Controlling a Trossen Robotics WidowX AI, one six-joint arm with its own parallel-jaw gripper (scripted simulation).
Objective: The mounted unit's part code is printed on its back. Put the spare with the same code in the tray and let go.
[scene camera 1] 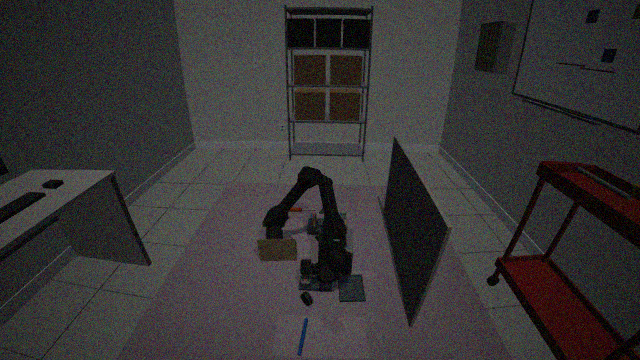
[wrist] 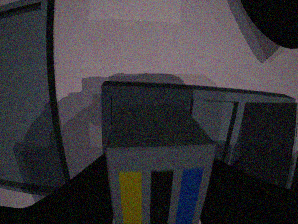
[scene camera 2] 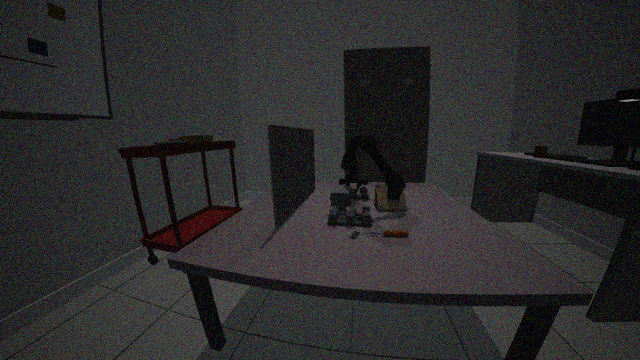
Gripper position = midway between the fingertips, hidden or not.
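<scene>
I can see my gripper (scene camera 1: 325, 281), and the wrist view gives me the gripper (wrist: 151, 156) as well. There is also a tall dark panel (scene camera 1: 418, 230), and when I look through scene camera 2 I see the panel (scene camera 2: 291, 150) there too.
</scene>
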